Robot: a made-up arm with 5 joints.
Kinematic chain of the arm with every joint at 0, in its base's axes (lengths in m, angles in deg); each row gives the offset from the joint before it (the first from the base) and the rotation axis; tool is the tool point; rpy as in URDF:
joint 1: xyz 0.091 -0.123 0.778 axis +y
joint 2: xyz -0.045 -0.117 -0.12 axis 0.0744 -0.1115 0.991
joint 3: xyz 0 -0.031 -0.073 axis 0.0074 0.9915 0.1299
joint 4: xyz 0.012 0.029 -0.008 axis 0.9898 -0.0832 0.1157
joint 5: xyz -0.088 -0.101 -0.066 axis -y
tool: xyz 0.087 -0.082 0.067 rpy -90 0 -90
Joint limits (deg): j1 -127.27..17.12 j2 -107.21..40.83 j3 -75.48..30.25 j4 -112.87..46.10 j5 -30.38..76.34
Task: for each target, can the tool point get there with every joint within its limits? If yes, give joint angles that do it. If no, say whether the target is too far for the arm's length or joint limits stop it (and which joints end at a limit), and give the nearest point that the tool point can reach.
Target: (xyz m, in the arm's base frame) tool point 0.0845 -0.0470 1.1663
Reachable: no: joint limits stop it (at a limit: joint 1, joint 2, joint 4, joint 5) | nearest point 0.1825 -0.1255 1.0024 | short by 0.206 m
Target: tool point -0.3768 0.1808 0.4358
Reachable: no: too far | nearest point -0.1866 -0.0804 0.5749 | short by 0.352 m
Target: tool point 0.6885 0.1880 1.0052
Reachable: no: too far | nearest point 0.3782 -0.0453 0.8374 | short by 0.423 m
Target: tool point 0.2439 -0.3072 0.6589
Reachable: yes | joints -112.68 22.50 -57.29 -87.73 -8.72
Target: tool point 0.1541 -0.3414 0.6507
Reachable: yes | joints -89.35 -22.29 -20.89 -54.53 -13.72
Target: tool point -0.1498 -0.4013 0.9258
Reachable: no: joint limits stop it (at a limit: joint 1, joint 3, joint 5) | nearest point -0.0975 -0.3324 0.7921 | short by 0.159 m
